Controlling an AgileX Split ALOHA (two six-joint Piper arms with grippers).
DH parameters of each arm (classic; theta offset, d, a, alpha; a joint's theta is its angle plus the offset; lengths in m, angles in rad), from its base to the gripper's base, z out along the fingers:
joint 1: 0 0.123 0 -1.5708
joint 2: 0.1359 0 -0.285 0
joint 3: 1.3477 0 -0.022 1.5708
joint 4: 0 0.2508 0 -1.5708
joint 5: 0 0 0.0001 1.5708
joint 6: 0 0.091 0 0
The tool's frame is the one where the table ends.
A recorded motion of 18 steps. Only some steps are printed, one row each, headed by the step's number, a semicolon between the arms.
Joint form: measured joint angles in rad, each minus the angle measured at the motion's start. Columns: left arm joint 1, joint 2, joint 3, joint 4, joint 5, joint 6; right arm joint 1, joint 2, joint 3, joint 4, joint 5, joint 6.
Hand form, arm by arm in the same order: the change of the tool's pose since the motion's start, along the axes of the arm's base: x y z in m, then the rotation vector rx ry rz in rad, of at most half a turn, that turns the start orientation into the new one. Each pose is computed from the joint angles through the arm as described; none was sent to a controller.
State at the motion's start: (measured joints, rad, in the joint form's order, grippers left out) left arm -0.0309 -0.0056 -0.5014 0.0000 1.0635 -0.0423; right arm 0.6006 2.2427 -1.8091 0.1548 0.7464 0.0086
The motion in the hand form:
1: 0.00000 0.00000 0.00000 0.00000 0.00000 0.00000; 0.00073 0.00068 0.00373 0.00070 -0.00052 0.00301
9: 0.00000 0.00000 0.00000 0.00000 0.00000 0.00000; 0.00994 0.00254 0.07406 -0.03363 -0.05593 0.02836
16: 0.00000 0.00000 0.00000 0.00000 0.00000 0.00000; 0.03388 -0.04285 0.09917 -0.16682 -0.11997 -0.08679
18: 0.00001 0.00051 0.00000 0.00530 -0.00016 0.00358; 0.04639 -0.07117 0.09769 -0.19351 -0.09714 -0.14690
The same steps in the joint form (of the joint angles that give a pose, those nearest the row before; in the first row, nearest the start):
1: 0.0000 0.0000 0.0000 0.0000 0.0000 0.0000; 0.0000 0.0000 -0.0152 0.0000 0.0146 -0.0010
9: 0.0000 0.0000 0.0000 0.0000 0.0000 0.0000; 0.0000 -0.0029 -0.2891 -0.0767 0.2647 0.0192
16: 0.0000 0.0000 0.0000 0.0000 0.0000 0.0000; -0.0756 -0.0078 -0.3818 -0.2454 0.3737 0.0674
18: 0.0000 0.0000 0.0000 0.0064 0.0000 0.0000; -0.1359 -0.0068 -0.3817 -0.2562 0.3997 0.0674

